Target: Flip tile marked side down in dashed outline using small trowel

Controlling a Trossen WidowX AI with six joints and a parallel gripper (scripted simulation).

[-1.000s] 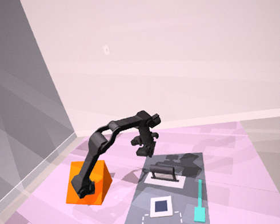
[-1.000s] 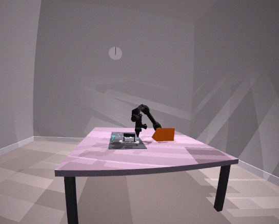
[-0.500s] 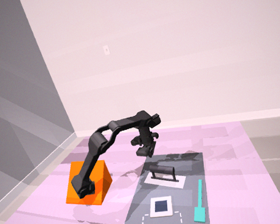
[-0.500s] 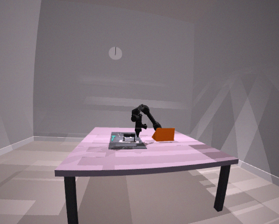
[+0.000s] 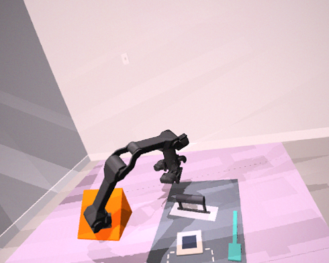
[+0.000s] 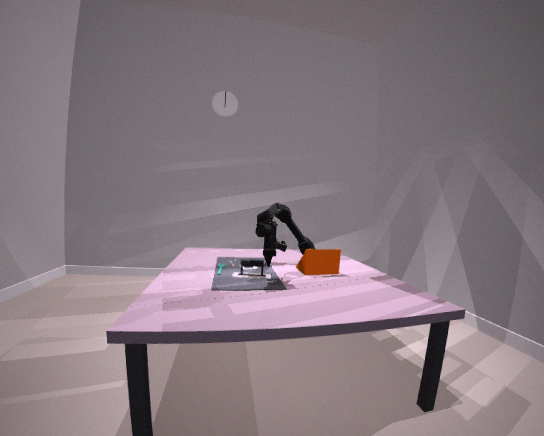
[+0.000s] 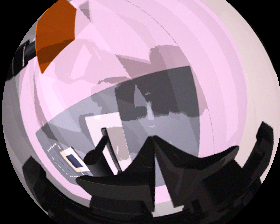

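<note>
Now: the small trowel 8 cm ahead of my gripper tip, 11 cm to the right of it and 4 cm below it. Round my gripper tip: tile: 4 cm ahead, 26 cm to the right, 7 cm below; grey mat: 7 cm ahead, 22 cm to the right, 10 cm below; teal trowel-shaped tool: 21 cm ahead, 26 cm to the right, 7 cm below.
</note>
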